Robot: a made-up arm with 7 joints. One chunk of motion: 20 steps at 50 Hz.
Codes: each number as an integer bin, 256 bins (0 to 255) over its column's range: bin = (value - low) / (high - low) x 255, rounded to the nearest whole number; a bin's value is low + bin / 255 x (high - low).
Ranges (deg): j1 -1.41..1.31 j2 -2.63..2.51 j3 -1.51..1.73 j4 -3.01..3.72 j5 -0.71..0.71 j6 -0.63..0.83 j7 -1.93..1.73
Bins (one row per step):
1: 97 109 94 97 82 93 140
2: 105 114 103 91 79 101 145
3: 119 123 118 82 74 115 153
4: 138 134 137 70 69 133 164
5: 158 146 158 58 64 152 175
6: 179 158 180 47 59 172 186
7: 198 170 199 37 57 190 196
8: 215 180 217 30 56 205 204
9: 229 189 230 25 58 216 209
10: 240 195 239 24 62 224 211
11: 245 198 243 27 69 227 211
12: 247 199 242 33 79 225 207
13: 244 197 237 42 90 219 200
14: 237 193 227 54 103 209 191
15: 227 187 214 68 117 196 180
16: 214 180 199 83 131 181 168
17: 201 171 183 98 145 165 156
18: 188 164 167 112 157 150 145
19: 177 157 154 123 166 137 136
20: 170 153 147 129 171 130 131
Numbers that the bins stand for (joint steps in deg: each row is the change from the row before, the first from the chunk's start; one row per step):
1: -0.375 -0.433 -0.316 -0.450 -0.253 -0.098 0.079
2: -0.290 -0.332 -0.201 -0.608 -0.270 -0.052 0.151
3: -0.141 -0.151 -0.011 -0.846 -0.298 0.028 0.266
4: 0.062 0.071 0.231 -1.163 -0.326 0.131 0.424
5: 0.275 0.313 0.498 -1.479 -0.354 0.240 0.582
6: 0.499 0.555 0.777 -1.770 -0.381 0.355 0.740
7: 0.702 0.797 1.018 -2.033 -0.393 0.458 0.883
8: 0.883 0.998 1.247 -2.218 -0.398 0.544 0.998
9: 1.033 1.180 1.412 -2.350 -0.387 0.607 1.070
10: 1.150 1.301 1.527 -2.377 -0.365 0.653 1.098
11: 1.203 1.361 1.578 -2.297 -0.326 0.670 1.098
12: 1.225 1.381 1.565 -2.139 -0.270 0.658 1.041
13: 1.193 1.341 1.501 -1.902 -0.209 0.624 0.941
14: 1.118 1.260 1.374 -1.585 -0.136 0.567 0.811
15: 1.011 1.139 1.209 -1.215 -0.058 0.492 0.654
16: 0.873 0.998 1.018 -0.819 0.019 0.406 0.481
17: 0.734 0.817 0.815 -0.424 0.097 0.315 0.309
18: 0.595 0.676 0.612 -0.054 0.164 0.229 0.151
19: 0.478 0.535 0.447 0.236 0.214 0.154 0.022
20: 0.403 0.454 0.358 0.395 0.242 0.114 -0.050

